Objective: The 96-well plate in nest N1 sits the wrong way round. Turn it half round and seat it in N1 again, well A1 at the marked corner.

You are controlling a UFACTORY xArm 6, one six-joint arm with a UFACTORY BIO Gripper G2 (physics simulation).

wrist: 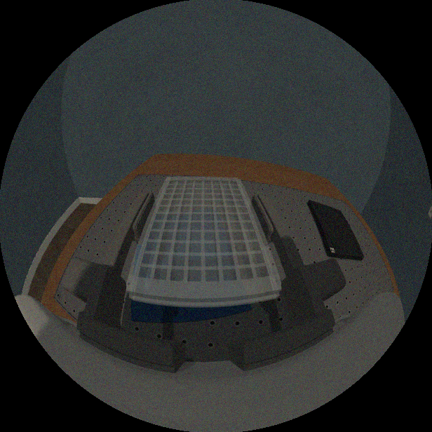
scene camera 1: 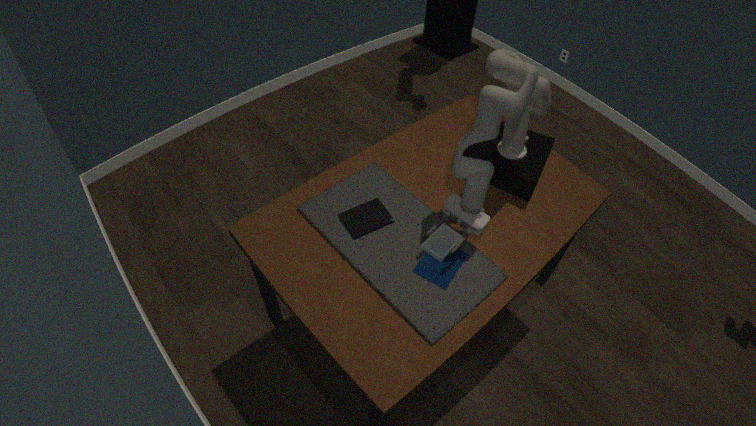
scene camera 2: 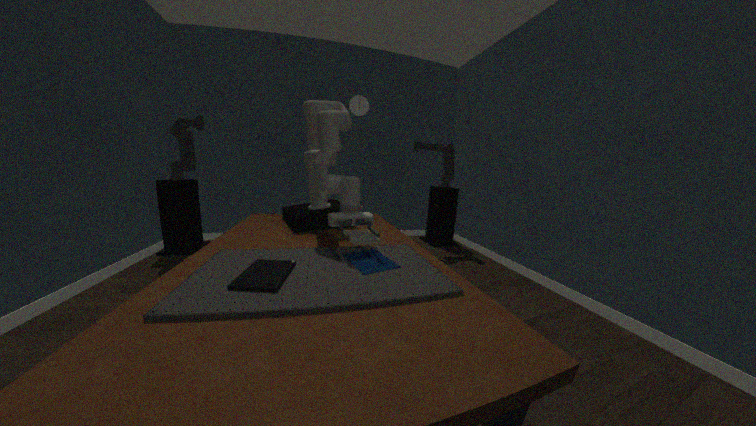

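The pale 96-well plate (scene camera 1: 443,243) (scene camera 2: 362,237) (wrist: 202,240) is held roughly level above the blue square, apart from it. My gripper (scene camera 1: 447,238) (wrist: 204,220) is shut on the plate, with one finger along each long side. The black nest (scene camera 1: 365,218) (scene camera 2: 262,276) (wrist: 335,230), which I take to be N1, lies on the grey board with no plate in it. A small white mark (wrist: 332,249) shows at one nest corner. The plate's well lettering and its A1 corner cannot be made out in the dim, grainy views.
The blue square (scene camera 1: 440,274) (scene camera 2: 372,261) (wrist: 150,312) lies flat on the perforated grey board (scene camera 1: 370,267) (scene camera 2: 317,296) (wrist: 295,205), apart from the nest. The board lies on the orange-brown table (scene camera 1: 338,306) (scene camera 2: 296,365). The arm's black base plate (scene camera 1: 536,153) is at the table's far end.
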